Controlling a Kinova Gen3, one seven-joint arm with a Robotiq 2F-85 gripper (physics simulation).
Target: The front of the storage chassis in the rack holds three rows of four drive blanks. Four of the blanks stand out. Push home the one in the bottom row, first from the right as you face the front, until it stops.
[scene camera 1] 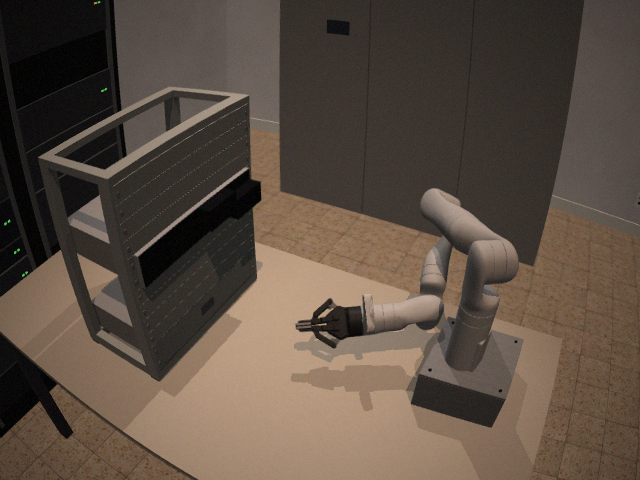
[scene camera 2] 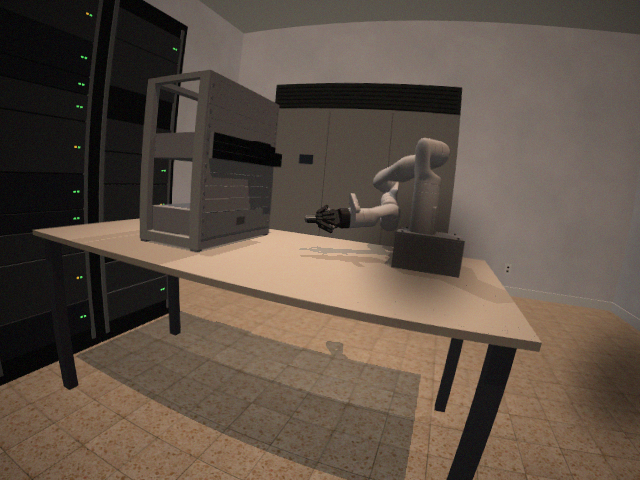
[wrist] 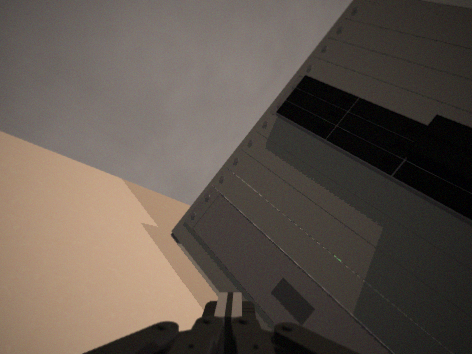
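Where they show: gripper, fingertip midpoint: [scene camera 1: 295,326] [scene camera 2: 305,219] [wrist: 230,309]; arm's base at its link origin: [scene camera 1: 462,358] [scene camera 2: 421,232].
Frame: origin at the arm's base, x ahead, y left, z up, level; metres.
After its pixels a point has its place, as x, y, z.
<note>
The black chassis [scene camera 1: 175,248] @(0.611, 0.315, 0.224) [scene camera 2: 232,148] @(0.612, 0.323, 0.235) [wrist: 370,135] @(0.619, 0.274, 0.229) is a dark band across the rack's front. At its right end, the far end in scene camera 1, a dark block low on the front stands out, where the bottom-row right blank [scene camera 1: 250,203] @(0.628, 0.046, 0.209) [scene camera 2: 277,161] @(0.631, 0.033, 0.213) is; row seams there are too dark to separate. The wrist view shows the chassis's left part, tilted, and another blank [wrist: 452,137] @(0.602, 0.181, 0.257) standing out; the bottom-right blank does not show there. My gripper [scene camera 1: 303,325] @(0.392, 0.152, 0.002) [scene camera 2: 311,219] @(0.392, 0.152, 0.002) [wrist: 230,309] @(0.392, 0.152, 0.002) is shut and empty, pointing at the rack, lower than the chassis and well apart from it.
The grey rack [scene camera 1: 110,222] @(0.618, 0.472, 0.372) [scene camera 2: 202,206] @(0.600, 0.454, 0.033) [wrist: 255,205] @(0.618, 0.359, 0.037) stands on the table [scene camera 1: 279,413] @(0.303, 0.326, -0.119) [scene camera 2: 289,279] @(0.221, 0.474, -0.119) [wrist: 65,240] @(0.388, 0.365, -0.119). Plain panels lie above and below the chassis. The arm's base block [scene camera 1: 457,400] @(-0.047, 0.086, -0.050) [scene camera 2: 426,255] @(-0.045, 0.086, -0.062) is opposite the rack. Tall cabinets stand behind.
</note>
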